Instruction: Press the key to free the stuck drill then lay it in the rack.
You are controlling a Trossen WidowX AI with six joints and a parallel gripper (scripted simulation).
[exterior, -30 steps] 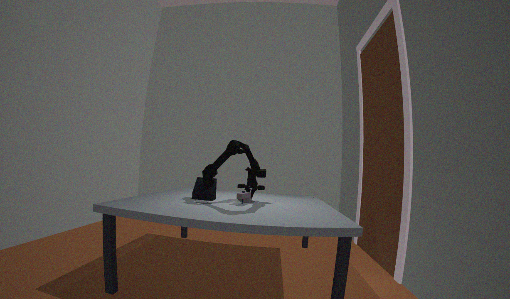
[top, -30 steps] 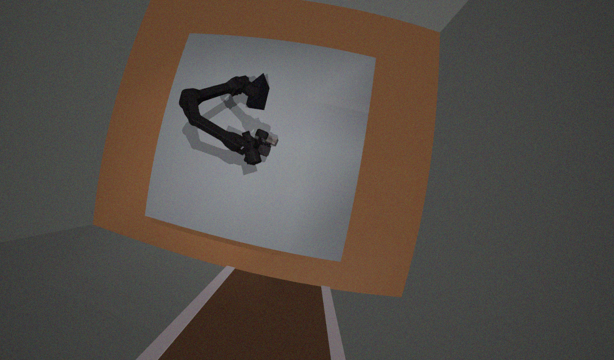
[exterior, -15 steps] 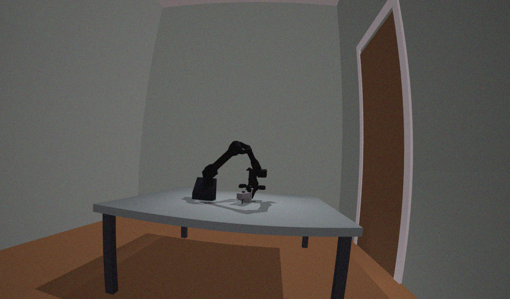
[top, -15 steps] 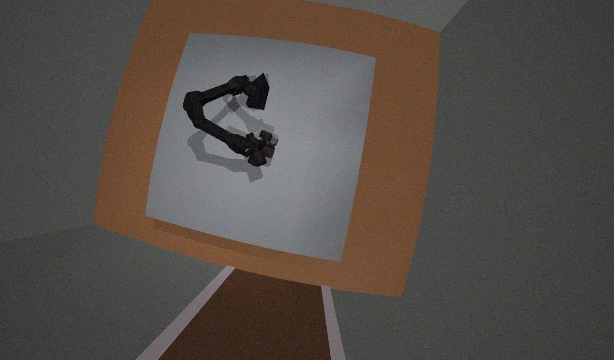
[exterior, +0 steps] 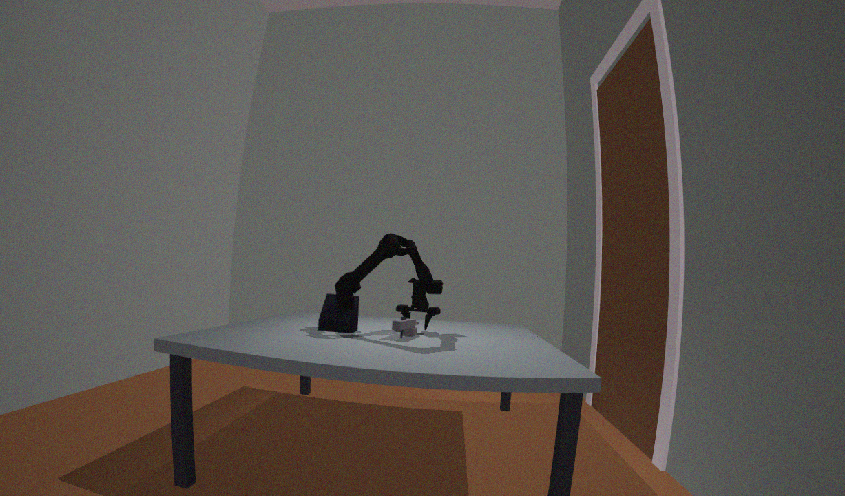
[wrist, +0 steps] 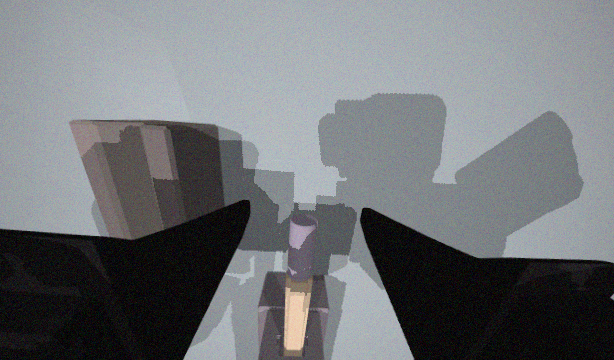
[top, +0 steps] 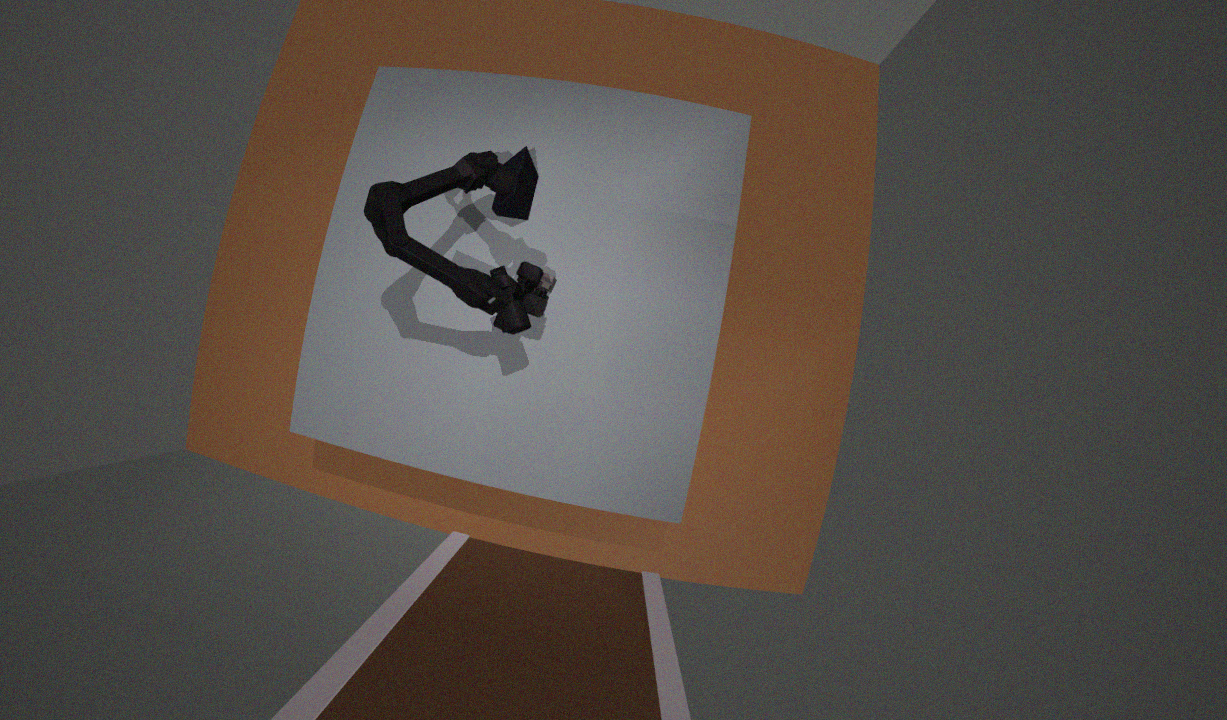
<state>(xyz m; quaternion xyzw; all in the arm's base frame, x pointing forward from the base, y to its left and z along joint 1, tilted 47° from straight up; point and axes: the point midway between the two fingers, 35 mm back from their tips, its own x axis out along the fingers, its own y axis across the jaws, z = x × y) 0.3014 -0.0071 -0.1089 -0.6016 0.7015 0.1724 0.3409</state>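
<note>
The drill lies 50 mm to the right of my gripper tip, 30 mm above it and 20 mm behind it. From my gripper tip the other things lie so: rack (70 mm behind, 30 mm to the left).
</note>
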